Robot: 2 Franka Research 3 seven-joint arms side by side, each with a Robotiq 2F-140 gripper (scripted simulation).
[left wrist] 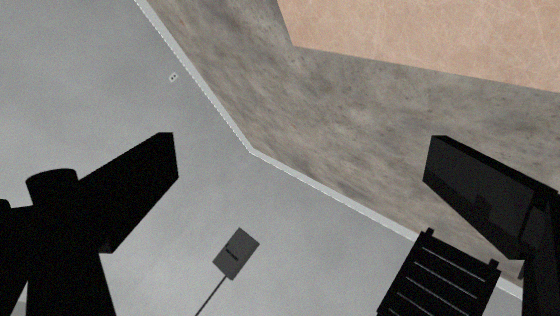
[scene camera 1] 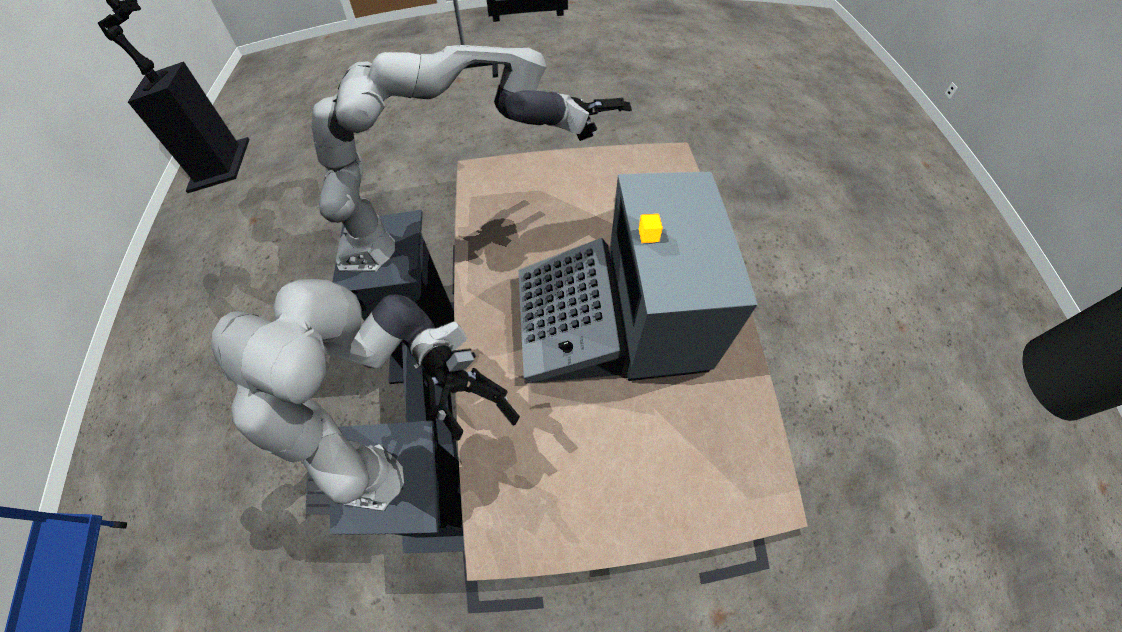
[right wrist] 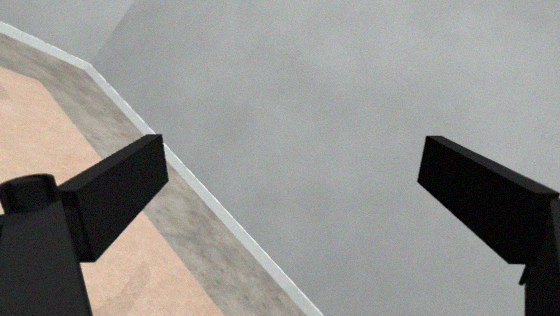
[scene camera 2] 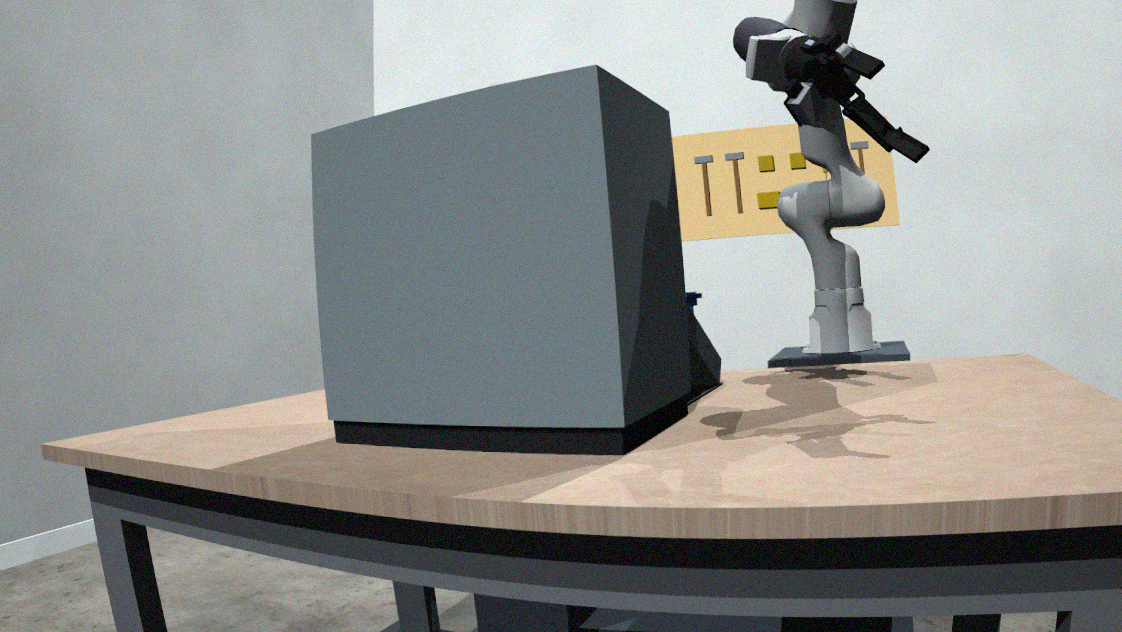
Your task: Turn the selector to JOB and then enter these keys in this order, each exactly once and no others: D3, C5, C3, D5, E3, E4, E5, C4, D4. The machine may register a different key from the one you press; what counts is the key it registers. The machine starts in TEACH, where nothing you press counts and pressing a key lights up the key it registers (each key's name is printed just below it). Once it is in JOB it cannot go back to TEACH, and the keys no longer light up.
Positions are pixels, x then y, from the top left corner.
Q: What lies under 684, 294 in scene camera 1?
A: A grey machine.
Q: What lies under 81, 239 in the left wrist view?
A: My left gripper.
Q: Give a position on a keypad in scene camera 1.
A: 602, 340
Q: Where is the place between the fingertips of my right gripper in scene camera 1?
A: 489, 428
